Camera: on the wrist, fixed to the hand. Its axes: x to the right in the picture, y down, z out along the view.
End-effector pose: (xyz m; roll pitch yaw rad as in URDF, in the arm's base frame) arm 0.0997 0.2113 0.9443 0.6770 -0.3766 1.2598
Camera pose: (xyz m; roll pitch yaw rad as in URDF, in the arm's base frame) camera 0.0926 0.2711 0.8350 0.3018 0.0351 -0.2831
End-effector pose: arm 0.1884 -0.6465 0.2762 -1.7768 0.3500 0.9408
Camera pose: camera 0.2882 -0.6737 0.3459 -2.7521 -0.6718 2.1985
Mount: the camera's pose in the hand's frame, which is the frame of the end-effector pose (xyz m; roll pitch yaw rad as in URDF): 0.0107 -0.0567 -0.1106 -0.0852 -0.6340 -1.5546
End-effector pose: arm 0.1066 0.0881 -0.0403 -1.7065 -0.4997 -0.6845
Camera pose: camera 0.0230 0.0248 0.0273 2.4093 -0.6899 1.3321
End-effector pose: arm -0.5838 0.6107 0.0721 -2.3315 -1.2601 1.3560
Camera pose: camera -0.5668 0.4960 0.1182 1.8016 -0.0660 3.0906
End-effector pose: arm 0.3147 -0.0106 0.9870 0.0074 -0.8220 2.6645
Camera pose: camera 0.2616 0.0797 0.9193 0.8464 -0.4211 0.6147
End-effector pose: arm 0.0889 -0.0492 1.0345 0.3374 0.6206 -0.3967
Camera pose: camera 0.0244 -0.0405 0.9281 -0.7200 -0.2323 -1.7808
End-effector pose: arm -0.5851 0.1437 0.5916 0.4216 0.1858 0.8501
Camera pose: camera -0.5884 0.1301 0.4676 -0.2683 -0.2063 -0.6678
